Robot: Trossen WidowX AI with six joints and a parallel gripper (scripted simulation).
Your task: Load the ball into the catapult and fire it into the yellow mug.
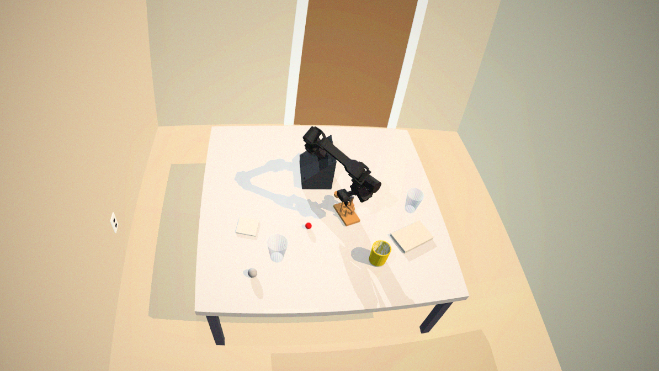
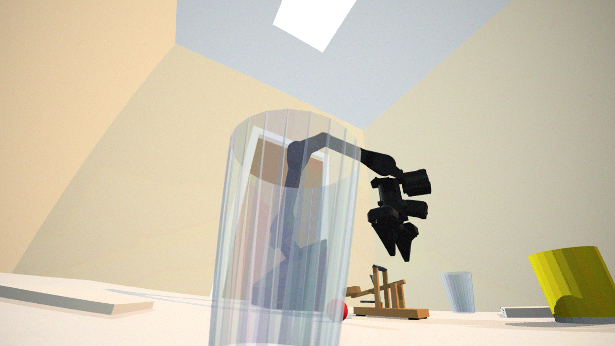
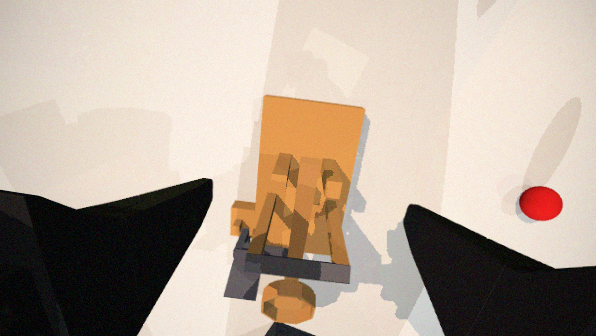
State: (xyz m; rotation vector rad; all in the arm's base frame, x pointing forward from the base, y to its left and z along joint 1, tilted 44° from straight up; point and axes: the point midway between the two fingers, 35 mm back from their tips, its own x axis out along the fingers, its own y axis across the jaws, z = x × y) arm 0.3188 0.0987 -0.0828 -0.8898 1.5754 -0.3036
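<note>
My gripper tip is 6 cm short of the red ball, 21 cm to the left of it and 10 cm above it. The rest, counted from my gripper tip: board 12 cm ahead, 31 cm to the left, 11 cm below; then wooden catapult 7 cm behind, 2 cm to the right, 7 cm below; then yellow mug 26 cm ahead, 10 cm to the left, 9 cm below.
</note>
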